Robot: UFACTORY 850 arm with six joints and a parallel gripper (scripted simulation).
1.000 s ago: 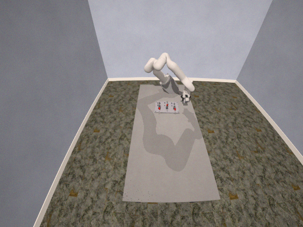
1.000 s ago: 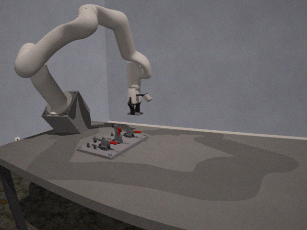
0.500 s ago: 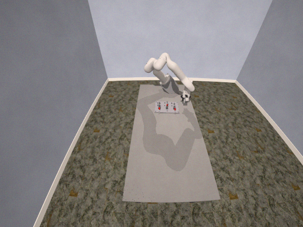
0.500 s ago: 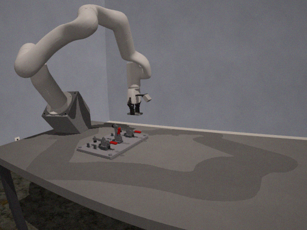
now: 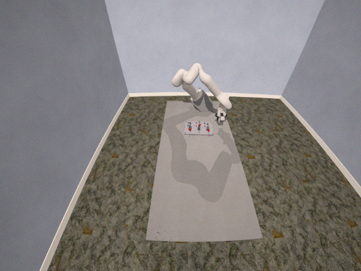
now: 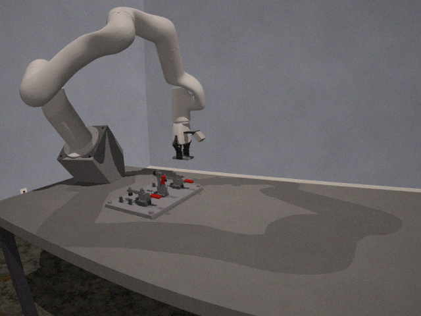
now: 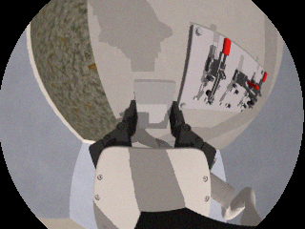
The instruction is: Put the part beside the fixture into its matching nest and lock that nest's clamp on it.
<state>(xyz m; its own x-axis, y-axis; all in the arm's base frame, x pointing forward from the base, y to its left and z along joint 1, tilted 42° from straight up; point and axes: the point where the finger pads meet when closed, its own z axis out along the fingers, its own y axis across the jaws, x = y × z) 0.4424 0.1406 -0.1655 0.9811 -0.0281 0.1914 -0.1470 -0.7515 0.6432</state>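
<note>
Right now my hand is 25 cm to the left of the fixture plate, 12 cm above it and 1 cm past it. Round my hand: part 2 cm below.
</note>
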